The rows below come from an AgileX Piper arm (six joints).
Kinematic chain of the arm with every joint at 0, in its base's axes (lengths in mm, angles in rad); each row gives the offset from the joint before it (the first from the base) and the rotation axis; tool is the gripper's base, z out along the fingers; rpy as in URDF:
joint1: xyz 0 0 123 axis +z
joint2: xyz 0 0 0 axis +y
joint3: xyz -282.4 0 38.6 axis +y
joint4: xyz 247.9 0 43.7 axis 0.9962 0 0.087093
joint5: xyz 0 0 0 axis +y
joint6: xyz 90.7 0 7.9 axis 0.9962 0 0.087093
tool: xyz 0 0 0 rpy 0 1.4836 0
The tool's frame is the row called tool.
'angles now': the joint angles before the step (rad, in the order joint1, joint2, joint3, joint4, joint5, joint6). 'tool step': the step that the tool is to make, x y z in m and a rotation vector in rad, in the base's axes. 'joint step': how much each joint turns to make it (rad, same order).
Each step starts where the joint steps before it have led.
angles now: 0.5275 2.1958 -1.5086 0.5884 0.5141 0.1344
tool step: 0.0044 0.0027 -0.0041 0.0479 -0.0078 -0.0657
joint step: 0.0009 0.0155 0.0000 0.0688 -0.0571 0.0000
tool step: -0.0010 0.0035 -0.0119 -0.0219 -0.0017 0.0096
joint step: 0.0108 0.0262 0.0000 -0.0152 -0.0208 0.0000
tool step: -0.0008 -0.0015 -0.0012 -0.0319 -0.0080 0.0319
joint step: -0.0001 0.0000 0.0002 -0.0442 0.0115 -0.0002
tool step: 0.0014 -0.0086 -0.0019 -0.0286 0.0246 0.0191
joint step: -0.0192 0.0001 0.0000 -0.0329 0.0426 0.0001
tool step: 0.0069 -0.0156 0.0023 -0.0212 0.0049 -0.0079
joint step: -0.0368 -0.0078 -0.0001 -0.0305 0.0261 0.0003
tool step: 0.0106 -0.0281 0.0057 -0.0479 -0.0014 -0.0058
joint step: -0.0628 -0.0179 0.0001 -0.0686 0.0427 -0.0003
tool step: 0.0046 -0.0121 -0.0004 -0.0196 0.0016 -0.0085
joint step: -0.0269 -0.0006 -0.0003 -0.0247 0.0113 -0.0001
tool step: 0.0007 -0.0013 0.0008 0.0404 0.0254 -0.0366
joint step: -0.0093 -0.0001 0.0000 0.0550 0.0096 -0.0011
